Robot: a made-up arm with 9 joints. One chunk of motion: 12 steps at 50 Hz.
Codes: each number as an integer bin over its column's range. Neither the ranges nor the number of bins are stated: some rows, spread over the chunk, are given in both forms.
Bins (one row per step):
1: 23 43 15 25 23 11 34 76 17
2: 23 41 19 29 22 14 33 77 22
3: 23 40 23 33 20 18 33 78 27
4: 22 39 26 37 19 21 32 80 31
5: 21 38 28 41 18 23 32 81 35
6: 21 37 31 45 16 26 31 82 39
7: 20 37 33 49 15 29 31 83 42
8: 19 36 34 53 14 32 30 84 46
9: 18 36 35 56 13 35 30 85 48
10: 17 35 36 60 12 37 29 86 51
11: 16 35 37 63 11 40 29 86 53
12: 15 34 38 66 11 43 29 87 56
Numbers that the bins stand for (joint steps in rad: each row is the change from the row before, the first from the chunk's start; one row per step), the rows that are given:
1: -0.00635 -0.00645 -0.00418 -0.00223 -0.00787 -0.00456 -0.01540 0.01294 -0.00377
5: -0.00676 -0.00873 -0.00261 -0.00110 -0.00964 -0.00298 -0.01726 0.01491 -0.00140
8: -0.00716 -0.00964 -0.00188 -0.00025 -0.01105 -0.00180 -0.01912 0.01609 0.00004
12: -0.00797 -0.01055 -0.00139 0.00067 -0.01211 -0.00035 -0.02005 0.01727 0.00135
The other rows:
2: -0.00635 -0.00736 -0.00370 -0.00195 -0.00822 -0.00416 -0.01633 0.01333 -0.00311
3: -0.00635 -0.00782 -0.00321 -0.00167 -0.00893 -0.00364 -0.01633 0.01373 -0.00245
4: -0.00656 -0.00827 -0.00285 -0.00138 -0.00928 -0.00324 -0.01726 0.01452 -0.00193
6: -0.00676 -0.00918 -0.00224 -0.00082 -0.01034 -0.00259 -0.01819 0.01530 -0.00088
7: -0.00696 -0.00918 -0.00200 -0.00054 -0.01070 -0.00219 -0.01819 0.01570 -0.00048
9: -0.00736 -0.00964 -0.00176 -0.00004 -0.01140 -0.00140 -0.01912 0.01648 0.00030
10: -0.00757 -0.01009 -0.00164 0.00024 -0.01176 -0.00114 -0.02005 0.01688 0.00070
11: -0.00777 -0.01009 -0.00152 0.00045 -0.01211 -0.00075 -0.02005 0.01688 0.00096

